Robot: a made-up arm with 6 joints.
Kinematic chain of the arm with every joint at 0, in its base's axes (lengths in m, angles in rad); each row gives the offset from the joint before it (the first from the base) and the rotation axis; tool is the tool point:
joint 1: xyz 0 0 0.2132 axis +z
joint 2: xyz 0 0 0 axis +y
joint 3: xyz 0 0 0.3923 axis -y
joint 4: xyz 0 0 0 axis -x
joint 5: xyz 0.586 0 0 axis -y
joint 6: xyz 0 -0.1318 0 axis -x
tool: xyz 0 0 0
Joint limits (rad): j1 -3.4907..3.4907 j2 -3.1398..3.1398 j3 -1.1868..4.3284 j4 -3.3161..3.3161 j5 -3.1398..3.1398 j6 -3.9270..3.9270
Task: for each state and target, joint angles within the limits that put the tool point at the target. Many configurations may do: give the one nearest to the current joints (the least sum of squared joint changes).
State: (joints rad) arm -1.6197 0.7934 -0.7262 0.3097 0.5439 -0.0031
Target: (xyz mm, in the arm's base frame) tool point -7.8 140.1 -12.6
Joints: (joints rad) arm -2.5043 1.0851 -1.1868 -0.4745 0.5439 -0.0031
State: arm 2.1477 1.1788 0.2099 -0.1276 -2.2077 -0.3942
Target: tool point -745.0 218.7 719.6
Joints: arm 3.0266 0.5497 0.8434 0.0179 -2.2077 -0.3942
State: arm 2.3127 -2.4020 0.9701 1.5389 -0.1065 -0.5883
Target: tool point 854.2 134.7 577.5
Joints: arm 3.2703 -1.5865 0.6721 1.3883 -0.1065 -0.5883
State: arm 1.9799 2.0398 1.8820 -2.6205 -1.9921 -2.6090
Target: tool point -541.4 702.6 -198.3
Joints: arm 2.0953 2.1897 1.9763 -2.6590 -1.9921 -2.6090
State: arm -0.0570 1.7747 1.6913 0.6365 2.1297 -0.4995
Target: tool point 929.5 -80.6 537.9
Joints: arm 0.0212 1.3071 1.5472 0.7066 2.1297 -0.4995
